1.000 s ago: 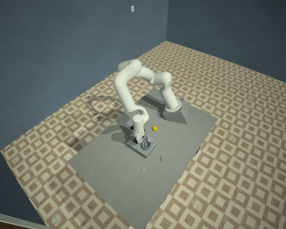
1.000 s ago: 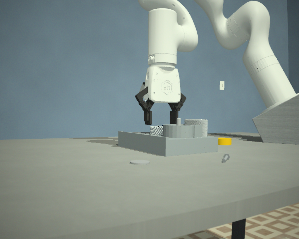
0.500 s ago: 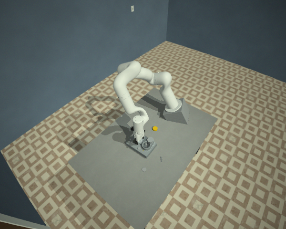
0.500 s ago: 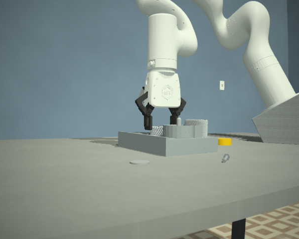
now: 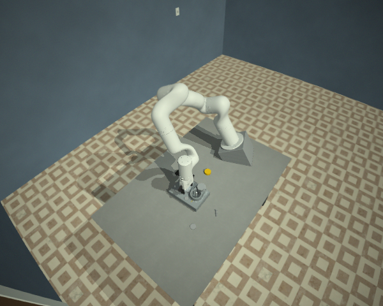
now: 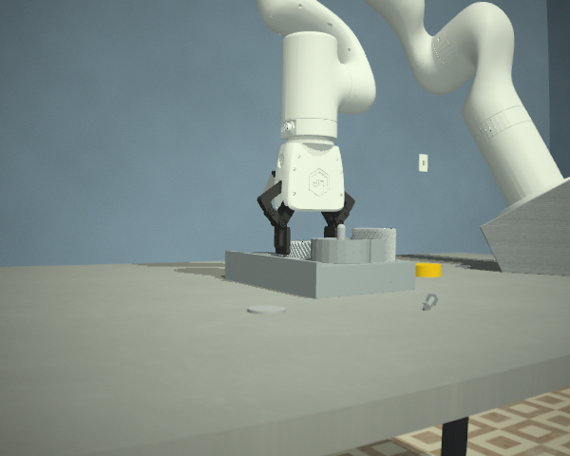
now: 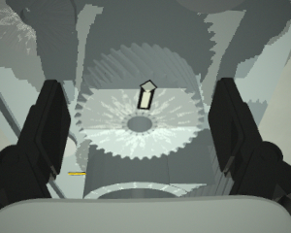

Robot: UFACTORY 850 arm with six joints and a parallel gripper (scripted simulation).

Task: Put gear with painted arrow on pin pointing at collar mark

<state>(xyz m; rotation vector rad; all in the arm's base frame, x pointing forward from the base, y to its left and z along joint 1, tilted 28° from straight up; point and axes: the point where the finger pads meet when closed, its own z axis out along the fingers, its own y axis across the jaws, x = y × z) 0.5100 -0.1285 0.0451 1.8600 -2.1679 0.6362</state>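
Right now the gear is right at my hand. From my hand the other things lie so: flat grey disc 21 cm ahead, 16 cm to the left, 5 cm below; then small bolt 5 cm ahead, 26 cm to the left, 5 cm below; then yellow puck 23 cm behind, 6 cm to the left, 5 cm below.
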